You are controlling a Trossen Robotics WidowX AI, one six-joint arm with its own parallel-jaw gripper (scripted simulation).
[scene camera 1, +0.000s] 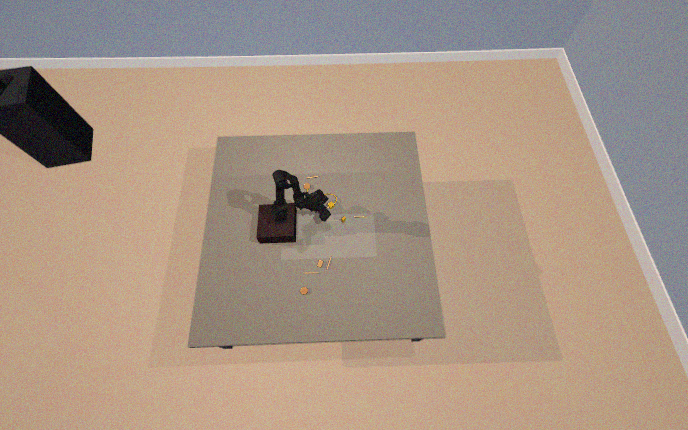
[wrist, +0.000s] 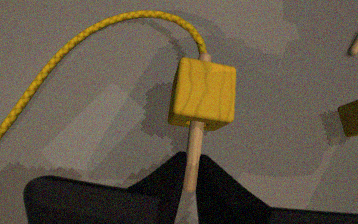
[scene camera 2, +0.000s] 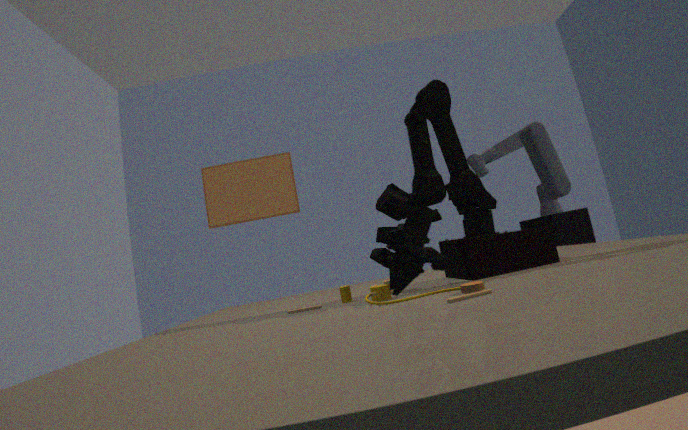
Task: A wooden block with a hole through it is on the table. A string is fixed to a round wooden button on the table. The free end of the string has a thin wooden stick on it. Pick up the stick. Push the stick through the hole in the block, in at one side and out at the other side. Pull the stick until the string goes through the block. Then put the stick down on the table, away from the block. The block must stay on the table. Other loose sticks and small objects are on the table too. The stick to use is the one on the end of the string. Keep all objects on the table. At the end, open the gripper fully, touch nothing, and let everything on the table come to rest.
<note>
I see my gripper and a thin wooden stick.
My gripper shows as well in the wrist view.
</note>
